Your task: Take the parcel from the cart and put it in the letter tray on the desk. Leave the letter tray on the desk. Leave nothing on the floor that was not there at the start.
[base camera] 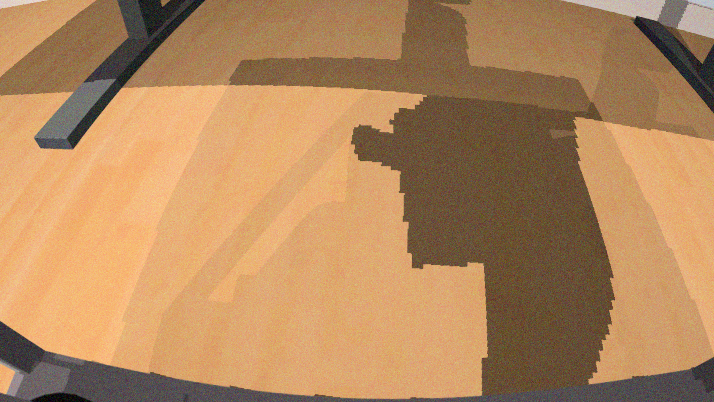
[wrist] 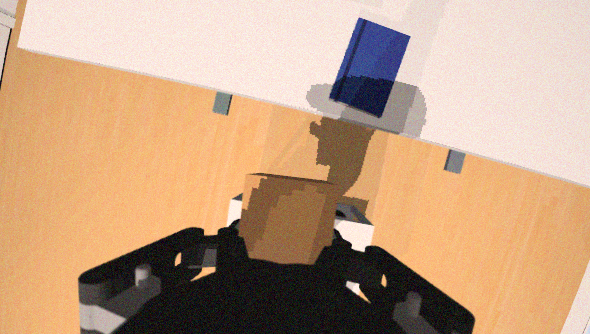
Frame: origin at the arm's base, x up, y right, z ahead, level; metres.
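Where they show: gripper, between the fingertips: [wrist: 286,229].
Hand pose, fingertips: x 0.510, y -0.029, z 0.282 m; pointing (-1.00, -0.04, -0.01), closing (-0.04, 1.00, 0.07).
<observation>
Things, the pixels of their top centre, and the offset from my fingertips. Level surfaces: height alone.
- brown box, centre of its top: [wrist: 274,304] dx +0.059, dy +0.002, dz -0.020 m
- white desk, height of its surface: dx -0.187 m
- dark blue book, centre of its top: [wrist: 370,66] dx -0.174, dy +0.083, dz +0.221 m
The parcel, a brown box [wrist: 287,220], is held between the fingers of my gripper [wrist: 286,229] in the wrist view, which looks steeply down. My gripper is shut on it, above the floor and short of the desk's front edge. The white desk [wrist: 165,40] crosses the top of the wrist view. The letter tray and the cart do not show in either view. The base camera shows neither the gripper nor the parcel.
A dark blue book [wrist: 372,65] lies on the desk near its front edge. Desk feet [wrist: 222,103] [wrist: 454,161] stick out below the edge; the base camera shows a left foot [base camera: 80,112] and a right one [base camera: 672,55]. A dark shadow lies on the floor between them.
</observation>
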